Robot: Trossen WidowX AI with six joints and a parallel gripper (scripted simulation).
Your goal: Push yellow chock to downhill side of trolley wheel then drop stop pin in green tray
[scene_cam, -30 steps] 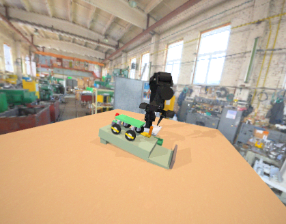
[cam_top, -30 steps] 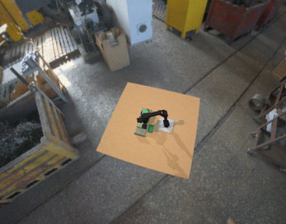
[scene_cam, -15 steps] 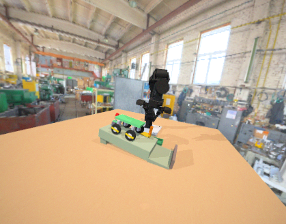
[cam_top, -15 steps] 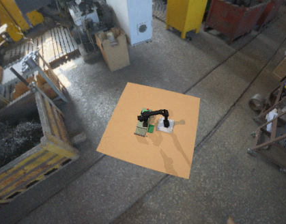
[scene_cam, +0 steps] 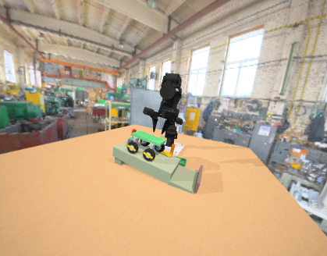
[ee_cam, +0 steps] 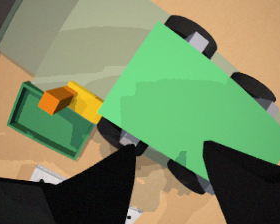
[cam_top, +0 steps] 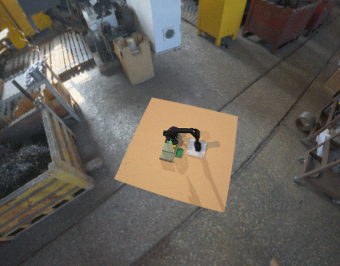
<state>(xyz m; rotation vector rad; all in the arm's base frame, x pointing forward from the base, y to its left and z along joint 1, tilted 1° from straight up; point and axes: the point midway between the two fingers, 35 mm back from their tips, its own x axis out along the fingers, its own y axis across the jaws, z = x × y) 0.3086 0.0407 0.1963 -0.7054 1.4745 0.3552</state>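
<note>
The stop pin is 10 mm ahead of my gripper tip, 140 mm to the right of it and 40 mm below it. From my gripper tip the other things lie so: yellow chock: 30 mm behind, 50 mm to the left, 90 mm below; trolley: 20 mm ahead, 40 mm to the right, 60 mm below; green tray: 100 mm behind, 80 mm to the left, 180 mm below.
</note>
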